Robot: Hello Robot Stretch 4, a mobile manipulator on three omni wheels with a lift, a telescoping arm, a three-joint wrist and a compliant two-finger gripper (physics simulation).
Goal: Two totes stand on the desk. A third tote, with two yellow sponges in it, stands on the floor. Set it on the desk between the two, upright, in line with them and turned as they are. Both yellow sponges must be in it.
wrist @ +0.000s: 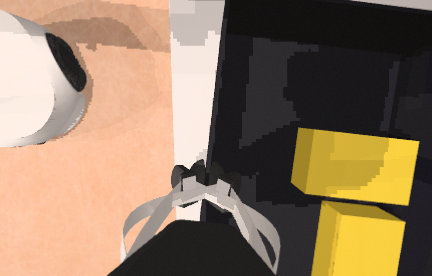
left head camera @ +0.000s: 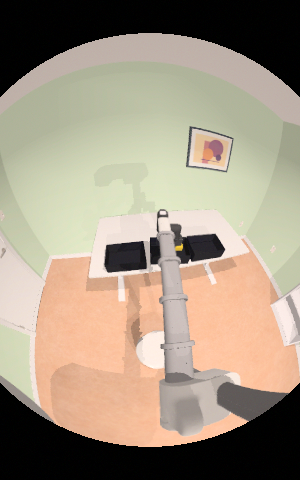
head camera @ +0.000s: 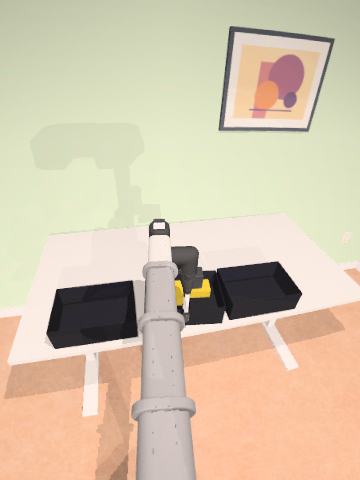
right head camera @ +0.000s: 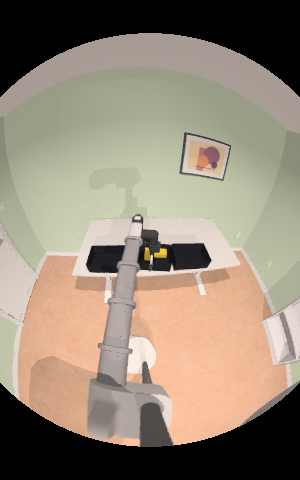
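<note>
The third tote is black and upright, and appears to rest on the desk between the left tote and right tote. Its right end is very close to the right tote. The arm hides its left end in the head view. One yellow sponge and the other yellow sponge lie inside. My gripper is shut on its front wall.
The white desk stands against the green wall, its front edge close before the totes. My grey telescoping arm reaches over it. My white base stands on the floor in front.
</note>
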